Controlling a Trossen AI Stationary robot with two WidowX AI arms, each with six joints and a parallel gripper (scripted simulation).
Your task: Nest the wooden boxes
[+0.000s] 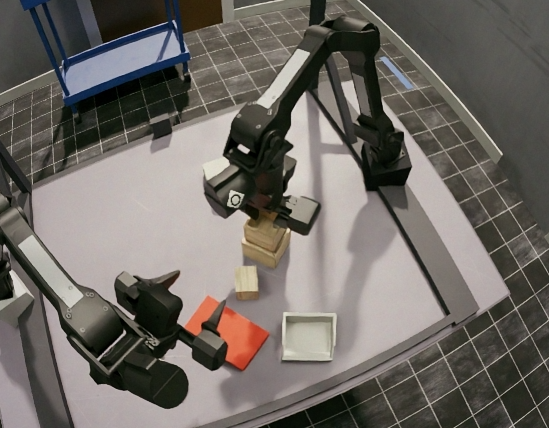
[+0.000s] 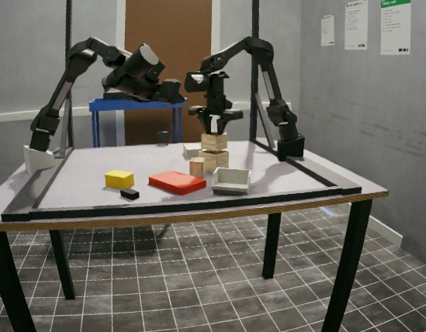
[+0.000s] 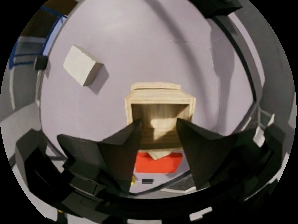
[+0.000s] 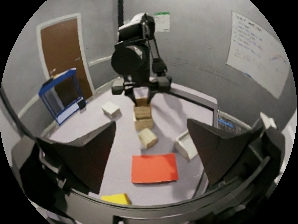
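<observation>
My left hand is 110 mm above the small wooden box, 70 mm short of it and 60 mm to the left of it. Round my left hand: pale grey tray (220 mm ahead, 110 mm below, 10 mm to the right); white block (190 mm behind, 120 mm below, 40 mm to the right); flat red block (150 mm to the right, 150 mm ahead, 130 mm below).
</observation>
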